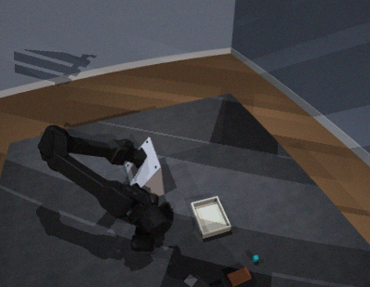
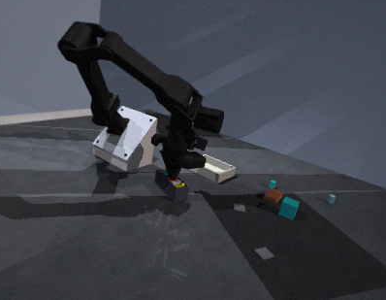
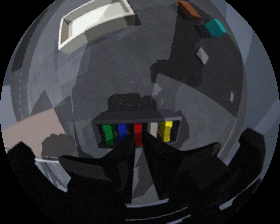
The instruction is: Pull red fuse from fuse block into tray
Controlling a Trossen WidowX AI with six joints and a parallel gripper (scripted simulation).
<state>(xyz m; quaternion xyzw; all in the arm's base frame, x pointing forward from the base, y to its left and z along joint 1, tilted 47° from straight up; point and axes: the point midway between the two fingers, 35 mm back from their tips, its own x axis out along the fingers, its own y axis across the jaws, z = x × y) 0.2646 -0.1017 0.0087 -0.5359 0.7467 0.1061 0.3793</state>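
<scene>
Right now my gripper tip is 22 cm to the right of the beige tray, 3 cm above it and 2 cm short of it. Round my gripper tip: teal cube: 30 cm ahead, 12 cm to the left, 2 cm below; then orange block: 25 cm ahead, 19 cm to the left, 3 cm below; then red fuse: 1 cm below.
</scene>
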